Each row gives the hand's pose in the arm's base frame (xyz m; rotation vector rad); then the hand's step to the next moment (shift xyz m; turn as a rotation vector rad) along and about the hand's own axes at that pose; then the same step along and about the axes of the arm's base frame.
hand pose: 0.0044 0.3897 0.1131 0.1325 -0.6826 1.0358
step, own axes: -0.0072 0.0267 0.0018 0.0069 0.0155 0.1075
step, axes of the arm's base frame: -0.0252 0.0078 -0.0083 -0.0599 -0.0309 0.0855
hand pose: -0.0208 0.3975 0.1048 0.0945 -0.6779 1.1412
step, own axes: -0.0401 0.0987 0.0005 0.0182 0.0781 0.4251
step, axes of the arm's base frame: -0.0949 0.0105 -0.0474 -0.2534 -0.1222 0.3286
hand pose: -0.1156 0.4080 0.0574 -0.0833 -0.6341 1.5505
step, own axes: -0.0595 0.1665 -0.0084 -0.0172 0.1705 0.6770
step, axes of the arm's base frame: -0.1398 -0.0445 -0.0990 -0.4403 -0.2356 0.4882
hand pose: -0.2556 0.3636 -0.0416 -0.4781 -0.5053 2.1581
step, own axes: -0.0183 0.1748 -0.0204 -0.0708 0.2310 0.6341
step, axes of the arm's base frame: -0.0935 -0.1089 -0.1035 -0.4278 -0.3048 0.4296
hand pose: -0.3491 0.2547 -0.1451 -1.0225 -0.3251 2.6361
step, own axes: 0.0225 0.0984 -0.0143 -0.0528 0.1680 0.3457
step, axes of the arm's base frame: -0.0247 -0.0823 -0.0549 -0.2312 -0.2103 0.2298
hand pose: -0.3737 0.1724 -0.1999 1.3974 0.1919 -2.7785
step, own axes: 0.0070 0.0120 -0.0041 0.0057 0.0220 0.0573
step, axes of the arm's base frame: 0.0000 -0.0112 -0.0092 -0.0474 -0.0286 0.0271
